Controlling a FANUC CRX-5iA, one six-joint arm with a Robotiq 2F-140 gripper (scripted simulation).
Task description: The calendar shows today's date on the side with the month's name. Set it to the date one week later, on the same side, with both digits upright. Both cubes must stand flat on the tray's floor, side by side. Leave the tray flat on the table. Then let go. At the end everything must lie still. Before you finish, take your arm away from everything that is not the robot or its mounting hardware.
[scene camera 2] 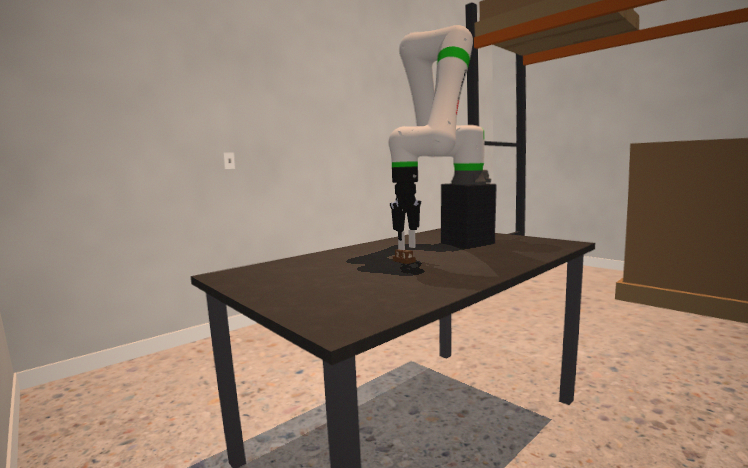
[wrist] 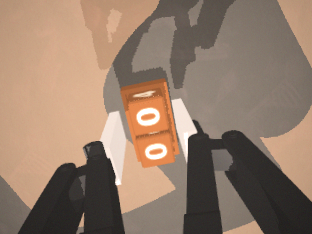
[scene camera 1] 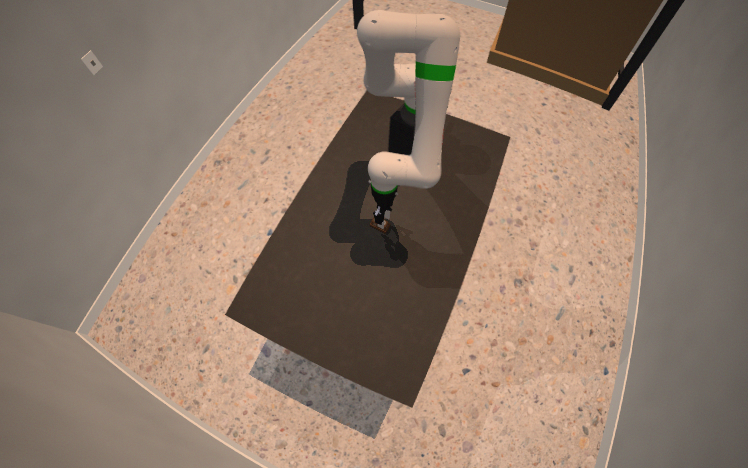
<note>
In view: my gripper (scene camera 2: 406,248), a cube (wrist: 147,112) and a cube (wrist: 156,148).
My gripper is seen too in the wrist view (wrist: 148,120).
</note>
